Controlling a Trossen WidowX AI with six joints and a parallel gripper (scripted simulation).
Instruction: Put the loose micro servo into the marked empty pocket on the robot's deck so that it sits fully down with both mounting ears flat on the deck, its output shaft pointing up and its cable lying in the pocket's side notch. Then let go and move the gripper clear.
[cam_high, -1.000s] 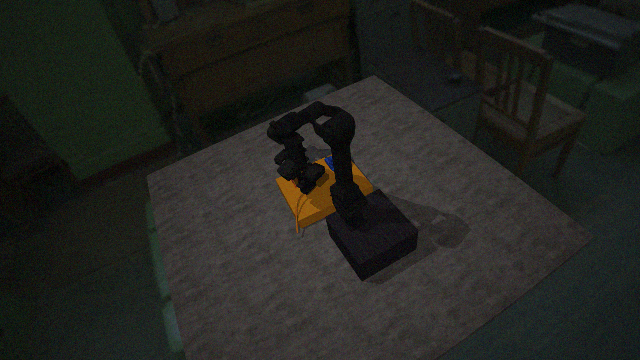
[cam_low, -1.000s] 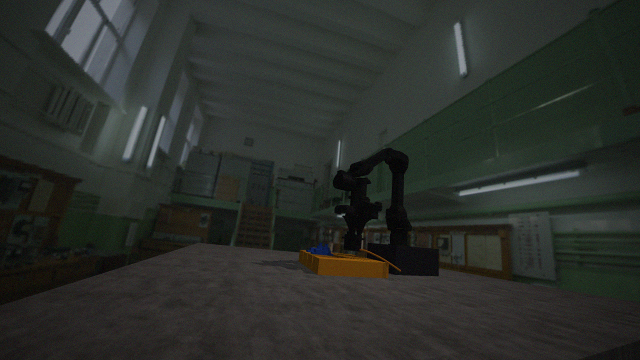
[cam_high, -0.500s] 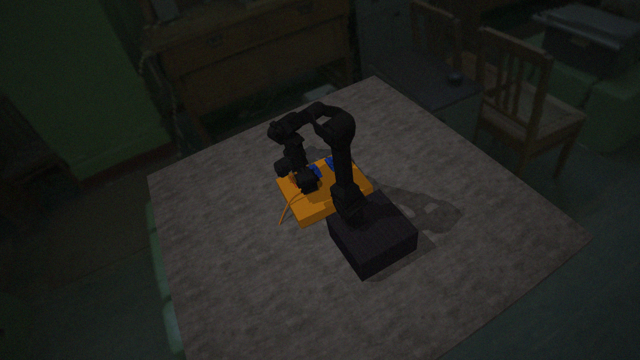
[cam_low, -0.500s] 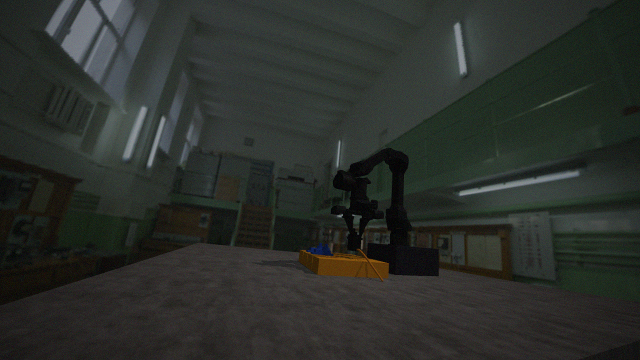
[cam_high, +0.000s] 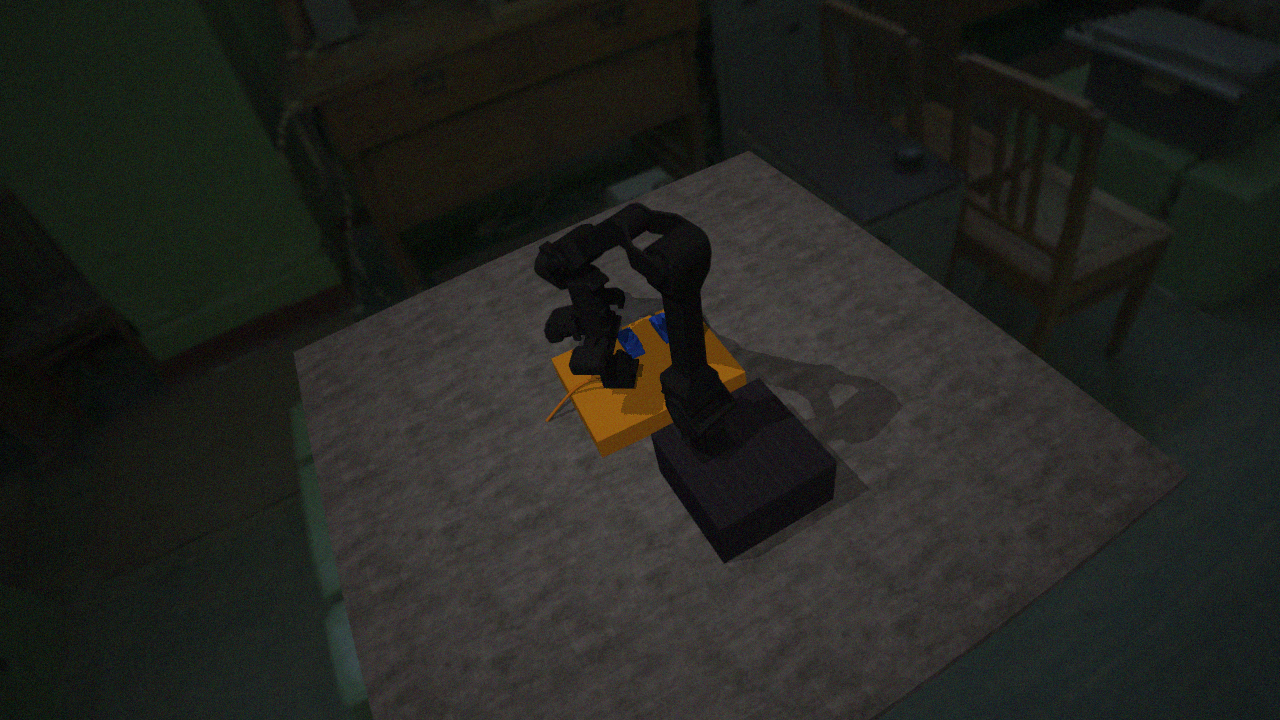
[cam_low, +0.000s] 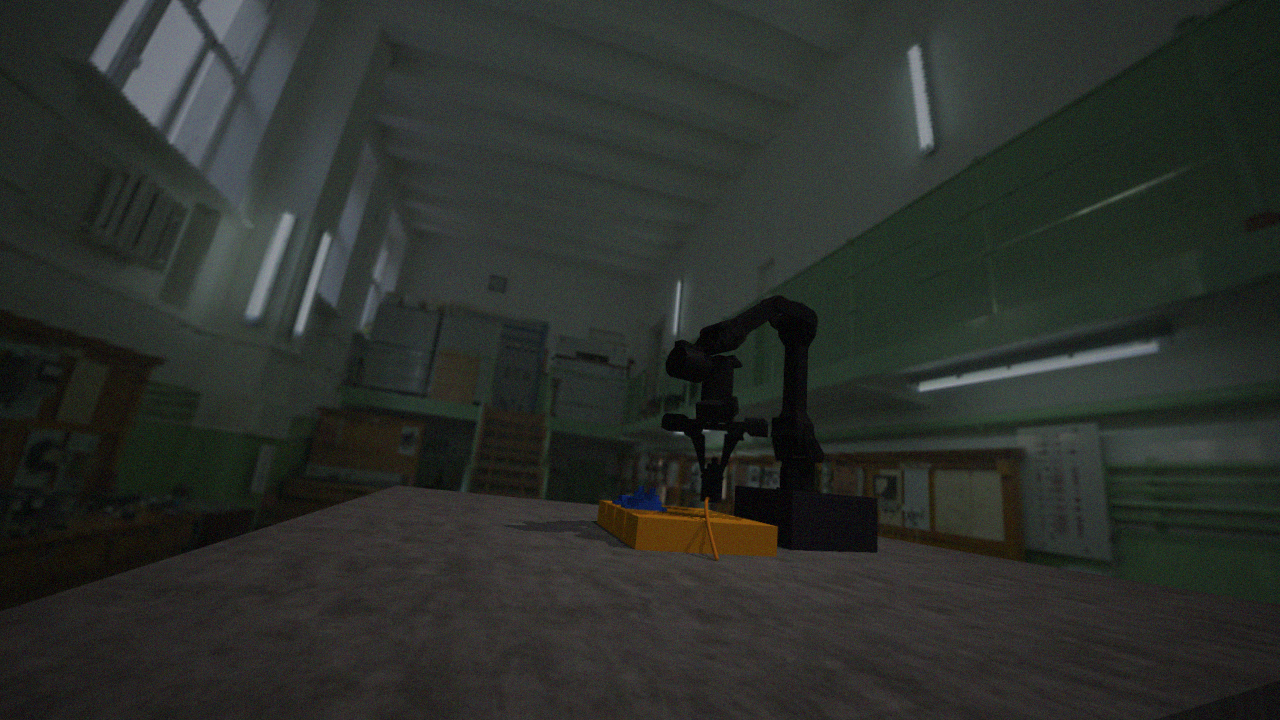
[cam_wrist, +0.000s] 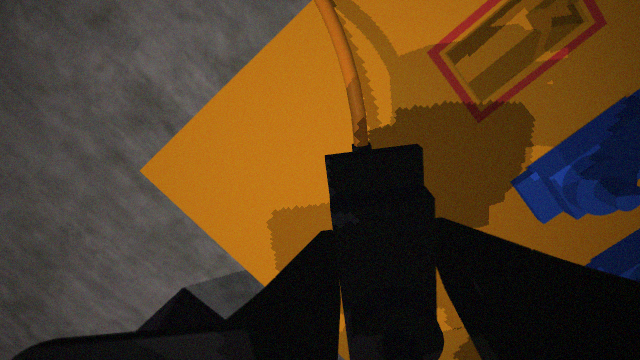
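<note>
Now: the deck 2 cm behind my gripper tip, 7 cm to the right of it and 10 cm below it.
</note>
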